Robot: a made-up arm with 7 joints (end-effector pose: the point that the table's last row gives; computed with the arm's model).
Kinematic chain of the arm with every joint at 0, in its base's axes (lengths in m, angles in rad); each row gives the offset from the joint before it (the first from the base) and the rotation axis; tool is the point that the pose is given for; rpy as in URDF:
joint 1: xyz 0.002 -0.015 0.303 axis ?
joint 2: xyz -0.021 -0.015 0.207 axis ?
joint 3: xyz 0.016 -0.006 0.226 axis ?
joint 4: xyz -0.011 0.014 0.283 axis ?
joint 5: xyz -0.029 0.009 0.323 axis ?
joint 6: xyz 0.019 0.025 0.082 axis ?
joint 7: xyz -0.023 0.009 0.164 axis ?
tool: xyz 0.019 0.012 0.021 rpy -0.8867 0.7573 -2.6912
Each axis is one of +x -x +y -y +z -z.
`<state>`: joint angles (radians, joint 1 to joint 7).
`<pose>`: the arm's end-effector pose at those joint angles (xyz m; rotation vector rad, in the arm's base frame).
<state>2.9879 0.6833 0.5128 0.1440 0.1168 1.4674 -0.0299</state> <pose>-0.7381 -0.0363 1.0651 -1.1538 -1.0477 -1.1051</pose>
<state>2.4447 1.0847 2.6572 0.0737 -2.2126 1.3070 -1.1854</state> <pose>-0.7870 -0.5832 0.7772 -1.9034 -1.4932 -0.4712</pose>
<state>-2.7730 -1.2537 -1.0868 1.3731 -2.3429 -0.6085 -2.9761</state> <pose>0.2921 -0.5549 1.0031 0.0896 0.3643 -0.3373</pose>
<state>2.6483 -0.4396 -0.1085 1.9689 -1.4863 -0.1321 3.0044</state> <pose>-0.2946 -0.1948 1.0487 0.2681 -0.3292 -0.2337</pose>
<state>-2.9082 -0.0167 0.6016 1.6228 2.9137 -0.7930 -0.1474</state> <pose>-0.3284 0.3823 0.9029 1.2906 -1.1077 -0.7737</pose>
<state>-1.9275 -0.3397 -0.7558 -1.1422 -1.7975 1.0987 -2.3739</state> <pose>0.4908 -0.5766 0.9446 -0.9114 -2.6532 0.4641</pose>
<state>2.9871 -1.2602 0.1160 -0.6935 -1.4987 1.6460 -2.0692</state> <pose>0.9052 -0.1258 0.4814 -0.4517 -1.6270 1.2862</pose>
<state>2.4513 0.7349 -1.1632 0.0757 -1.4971 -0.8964 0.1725</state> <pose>-0.6349 -0.3998 1.2173 2.0176 0.8466 -0.6881</pose>
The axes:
joint 1: -z
joint 2: +y
joint 3: -z
joint 4: +y
joint 5: -z
joint 6: +y
joint 7: -z

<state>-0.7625 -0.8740 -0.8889 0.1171 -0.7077 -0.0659 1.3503</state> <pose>-0.6339 -0.6012 1.2140 0.6810 0.9068 -0.7636</pose>
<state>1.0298 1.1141 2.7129 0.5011 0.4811 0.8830 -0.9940</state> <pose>0.1963 -0.6788 1.1944 -1.1047 0.5243 0.3900</pose>
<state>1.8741 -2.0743 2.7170 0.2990 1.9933 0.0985 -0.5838</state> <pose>0.1963 0.8521 -0.1382 -1.4727 -0.9289 -2.1176</pose>
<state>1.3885 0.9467 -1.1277 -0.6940 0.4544 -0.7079 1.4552</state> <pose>-0.2862 -0.5962 1.2107 -1.5303 -0.3039 0.5048</pose>
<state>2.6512 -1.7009 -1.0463 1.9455 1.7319 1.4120 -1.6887</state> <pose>0.4906 -0.0517 0.8481 -1.3949 0.6351 0.8975</pose>
